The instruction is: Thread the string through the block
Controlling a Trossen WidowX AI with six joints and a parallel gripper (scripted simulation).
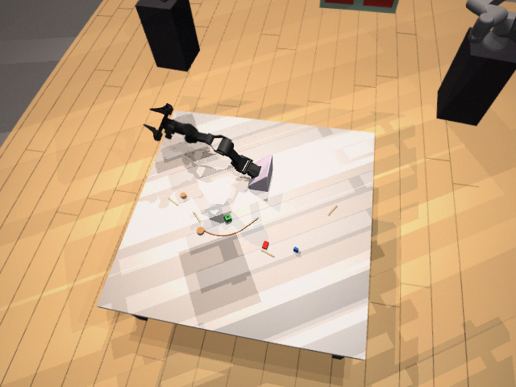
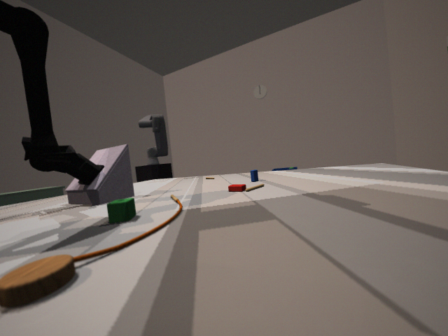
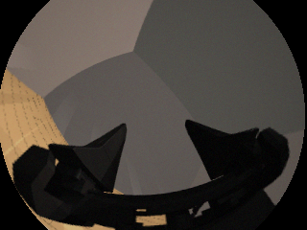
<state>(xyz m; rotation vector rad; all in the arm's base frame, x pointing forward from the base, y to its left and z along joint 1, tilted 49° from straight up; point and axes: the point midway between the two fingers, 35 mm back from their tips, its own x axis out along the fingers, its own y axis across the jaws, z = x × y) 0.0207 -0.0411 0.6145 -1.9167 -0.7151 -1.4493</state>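
Now: gripper tip 320 mm short of the round wooden button, 310 mm to the right of it and 460 mm above it. The rest, counted from my gripper tip: green block: 210 mm ahead, 430 mm to the left, 450 mm below; then small wooden cylinder: 150 mm ahead, 150 mm to the left, 450 mm below; then red block: 310 mm ahead, 670 mm to the left, 460 mm below.
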